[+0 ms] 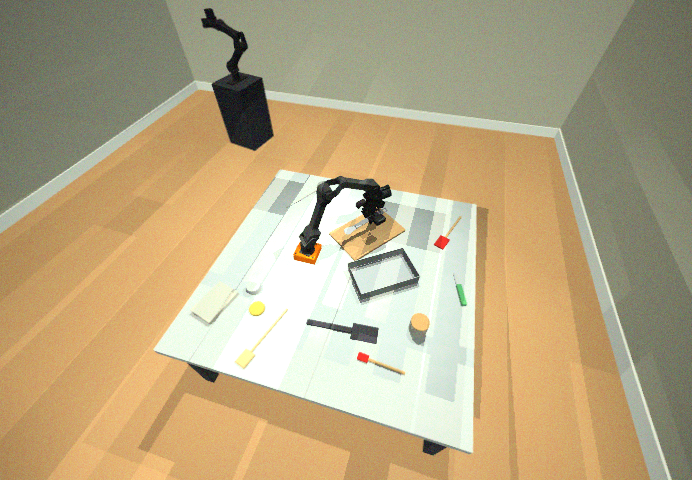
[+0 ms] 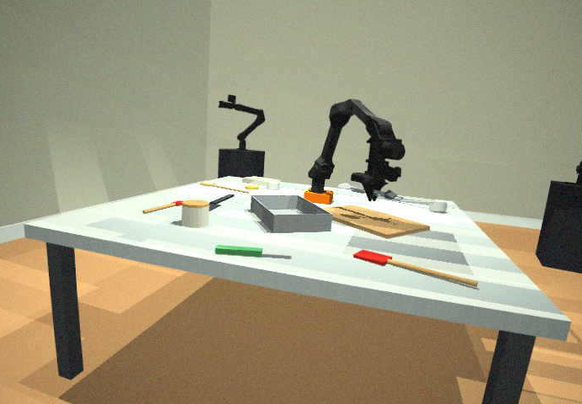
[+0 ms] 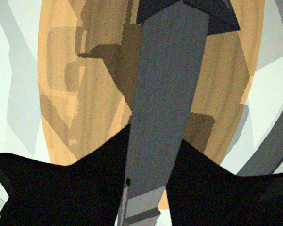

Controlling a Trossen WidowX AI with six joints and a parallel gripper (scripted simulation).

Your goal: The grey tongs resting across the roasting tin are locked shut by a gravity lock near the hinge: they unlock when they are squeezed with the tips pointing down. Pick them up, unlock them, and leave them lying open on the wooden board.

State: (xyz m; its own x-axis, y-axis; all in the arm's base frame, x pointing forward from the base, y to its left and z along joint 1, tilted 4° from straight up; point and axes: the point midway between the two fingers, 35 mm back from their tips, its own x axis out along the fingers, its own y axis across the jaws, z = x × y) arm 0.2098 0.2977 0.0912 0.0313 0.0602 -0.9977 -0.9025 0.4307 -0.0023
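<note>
Right now the wooden board is 7 cm below my gripper tip and 1 cm to the right of it. Round my gripper tip: red spatula (40 cm ahead, 18 cm to the left, 7 cm below); then roasting tin (24 cm to the right, 19 cm ahead, 5 cm below); then green-handled tool (54 cm ahead, 13 cm to the right, 7 cm below).
</note>
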